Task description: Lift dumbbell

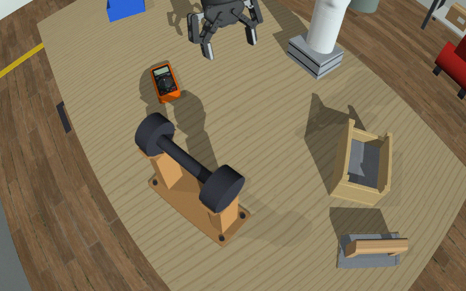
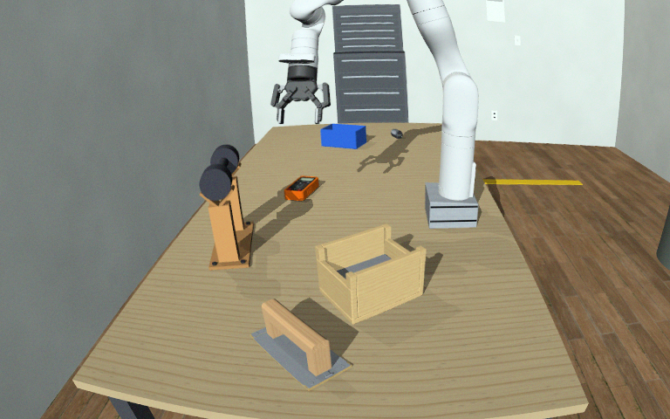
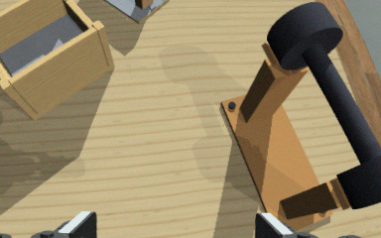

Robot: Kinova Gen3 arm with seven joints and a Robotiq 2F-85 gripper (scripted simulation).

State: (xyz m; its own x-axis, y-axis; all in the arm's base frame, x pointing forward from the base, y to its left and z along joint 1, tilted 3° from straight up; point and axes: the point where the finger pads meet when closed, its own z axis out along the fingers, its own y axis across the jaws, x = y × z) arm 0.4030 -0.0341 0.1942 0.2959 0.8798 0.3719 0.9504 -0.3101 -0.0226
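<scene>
Right now my hand is 20 cm short of the dark grey dumbbell, 8 cm above it and 7 cm to the right of it. Also, from my hand: wooden crate (33 cm to the left, 23 cm below, 11 cm behind); blue bin (75 cm to the right, 26 cm below, 18 cm behind); orange wooden cradle (20 cm below, 20 cm ahead, 7 cm to the left).
</scene>
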